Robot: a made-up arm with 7 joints. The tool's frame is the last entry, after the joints.
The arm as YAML. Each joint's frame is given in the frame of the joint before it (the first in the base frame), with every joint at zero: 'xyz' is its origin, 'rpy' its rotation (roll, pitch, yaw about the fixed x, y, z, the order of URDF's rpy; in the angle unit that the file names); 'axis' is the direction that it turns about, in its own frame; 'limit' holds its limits. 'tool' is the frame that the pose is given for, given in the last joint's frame.
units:
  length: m
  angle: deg
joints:
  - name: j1
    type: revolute
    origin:
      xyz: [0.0, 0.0, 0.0]
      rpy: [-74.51, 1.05, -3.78]
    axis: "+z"
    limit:
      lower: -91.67
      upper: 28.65
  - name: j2
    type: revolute
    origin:
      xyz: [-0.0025, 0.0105, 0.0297]
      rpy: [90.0, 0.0, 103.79]
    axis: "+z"
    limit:
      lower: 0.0
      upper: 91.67
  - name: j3
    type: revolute
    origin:
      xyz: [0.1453, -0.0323, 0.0]
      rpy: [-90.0, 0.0, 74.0]
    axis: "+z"
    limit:
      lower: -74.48
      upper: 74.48
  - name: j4
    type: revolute
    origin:
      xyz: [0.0, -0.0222, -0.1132]
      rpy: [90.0, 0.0, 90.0]
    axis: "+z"
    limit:
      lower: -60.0
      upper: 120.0
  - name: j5
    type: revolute
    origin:
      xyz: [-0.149, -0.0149, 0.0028]
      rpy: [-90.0, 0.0, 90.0]
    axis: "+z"
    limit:
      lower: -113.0
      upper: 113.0
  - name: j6
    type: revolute
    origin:
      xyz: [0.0, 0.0, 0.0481]
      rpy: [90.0, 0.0, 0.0]
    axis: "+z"
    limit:
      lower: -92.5
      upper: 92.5
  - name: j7
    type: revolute
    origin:
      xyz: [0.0, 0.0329, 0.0]
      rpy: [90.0, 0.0, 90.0]
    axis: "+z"
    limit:
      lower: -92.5
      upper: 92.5
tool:
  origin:
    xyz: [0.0, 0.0, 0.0]
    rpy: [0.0, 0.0, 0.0]
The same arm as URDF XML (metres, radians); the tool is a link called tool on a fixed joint. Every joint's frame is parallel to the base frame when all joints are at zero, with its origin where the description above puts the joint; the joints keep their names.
<robot name="arm">
<joint name="j1" type="revolute"><parent link="base"/><child link="link1"/><origin xyz="0 0 0" rpy="0 0 0"/><axis xyz="0.068398 0.961269 0.266991"/><limit lower="-1.5999" upper="0.5"/></joint>
<joint name="j2" type="revolute"><parent link="link1"/><child link="link2"/><origin xyz="-0.0005 0.0315 -0.0021" rpy="0 0 0"/><axis xyz="0.968889 -0.0002 -0.247497"/><limit lower="0" upper="1.5999"/></joint>
<joint name="j3" type="revolute"><parent link="link2"/><child link="link3"/><origin xyz="-0.0368 0.009 -0.144" rpy="0 0 0"/><axis xyz="0.247497 0 0.968889"/><limit lower="-1.2999" upper="1.2999"/></joint>
<joint name="j4" type="revolute"><parent link="link3"/><child link="link4"/><origin xyz="-0.0065 0 -0.1152" rpy="0 0 0"/><axis xyz="0.0002 1 0"/><limit lower="-1.0472" upper="2.0944"/></joint>
<joint name="j5" type="revolute"><parent link="link4"/><child link="link5"/><origin xyz="0.1407 0.0028 -0.0513" rpy="0 0 0"/><axis xyz="0.968889 -0.0002 -0.247497"/><limit lower="-1.9722" upper="1.9722"/></joint>
<joint name="j6" type="revolute"><parent link="link5"/><child link="link6"/><origin xyz="0.0466 0 -0.0119" rpy="0 0 0"/><axis xyz="0.0002 1 0"/><limit lower="-1.6144" upper="1.6144"/></joint>
<joint name="j7" type="revolute"><parent link="link6"/><child link="link7"/><origin xyz="0.0319 0 -0.0081" rpy="0 0 0"/><axis xyz="0.247497 0 0.968889"/><limit lower="-1.6144" upper="1.6144"/></joint>
<joint name="tool_joint" type="fixed"><parent link="link7"/><child link="tool"/><origin xyz="0 0 0" rpy="0 0.2501 -0.0002"/></joint>
<link name="base"/>
<link name="link1"/>
<link name="link2"/>
<link name="link3"/>
<link name="link4"/>
<link name="link5"/>
<link name="link6"/>
<link name="link7"/>
<link name="tool"/>
</robot>

